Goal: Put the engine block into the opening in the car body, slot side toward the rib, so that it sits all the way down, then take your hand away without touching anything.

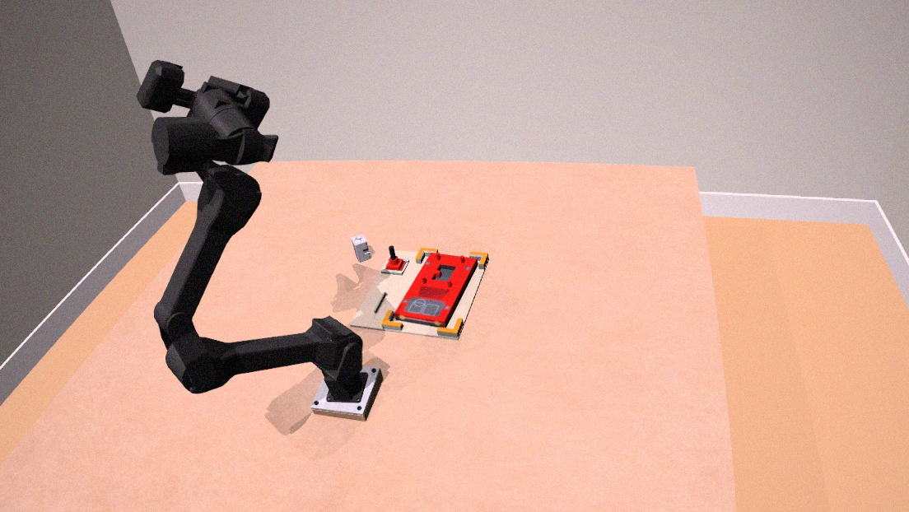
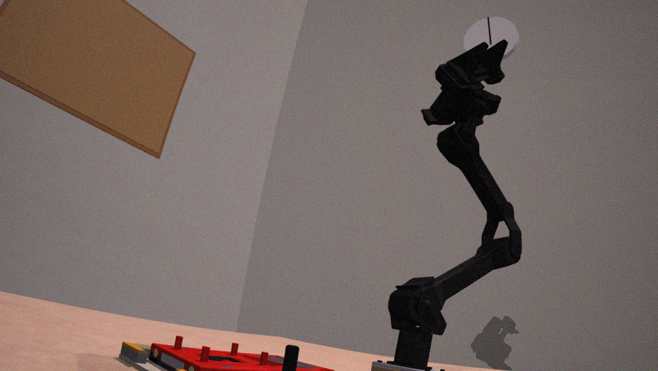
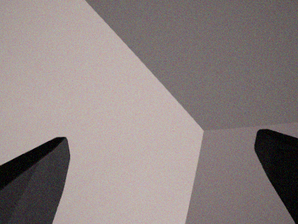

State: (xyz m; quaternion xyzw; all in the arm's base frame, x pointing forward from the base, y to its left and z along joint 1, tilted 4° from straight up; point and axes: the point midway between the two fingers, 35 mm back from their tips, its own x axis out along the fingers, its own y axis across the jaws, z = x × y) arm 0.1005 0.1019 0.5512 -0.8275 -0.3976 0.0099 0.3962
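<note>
Right now my gripper tip is 560 mm above the grey engine block, 320 mm short of it and 70 mm to the left of it. Round my gripper tip: black upright peg 550 mm below, 280 mm ahead, 150 mm to the right.
</note>
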